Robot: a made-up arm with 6 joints. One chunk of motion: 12 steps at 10 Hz.
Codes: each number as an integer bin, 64 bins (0 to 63) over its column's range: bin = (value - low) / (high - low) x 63, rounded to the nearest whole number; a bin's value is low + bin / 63 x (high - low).
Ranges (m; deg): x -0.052..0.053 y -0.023..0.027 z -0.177..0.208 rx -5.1..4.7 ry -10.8..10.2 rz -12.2..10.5
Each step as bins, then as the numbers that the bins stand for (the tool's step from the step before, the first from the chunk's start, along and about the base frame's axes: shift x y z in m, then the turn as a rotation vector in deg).
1 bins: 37 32 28 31 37 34
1 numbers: 0.00967 0.00240 -0.00589 -0.278 1.533 0.051
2 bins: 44 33 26 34 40 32
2 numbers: 0.02133 0.00319 -0.01811 0.189 2.533 -0.670
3 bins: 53 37 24 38 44 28
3 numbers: 0.03633 0.00637 -0.03033 0.811 3.867 -2.111
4 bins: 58 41 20 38 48 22
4 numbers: 0.04467 0.00954 -0.05478 0.811 5.200 -4.273
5 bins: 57 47 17 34 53 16
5 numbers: 0.04300 0.01430 -0.07311 0.189 6.867 -6.435
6 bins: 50 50 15 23 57 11
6 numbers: 0.03133 0.01668 -0.08533 -1.522 8.200 -8.237
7 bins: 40 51 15 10 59 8
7 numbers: 0.01467 0.01748 -0.08533 -3.544 8.867 -9.317
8 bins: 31 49 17 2 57 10
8 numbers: -0.00033 0.01589 -0.07311 -4.789 8.200 -8.597
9 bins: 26 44 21 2 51 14
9 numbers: -0.00867 0.01192 -0.04867 -4.789 6.200 -7.156
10 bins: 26 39 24 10 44 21
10 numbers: -0.00867 0.00795 -0.03033 -3.544 3.867 -4.633
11 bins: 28 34 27 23 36 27
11 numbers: -0.00533 0.00398 -0.01200 -1.522 1.200 -2.471
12 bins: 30 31 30 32 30 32
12 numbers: -0.00200 0.00160 0.00633 -0.122 -0.800 -0.670
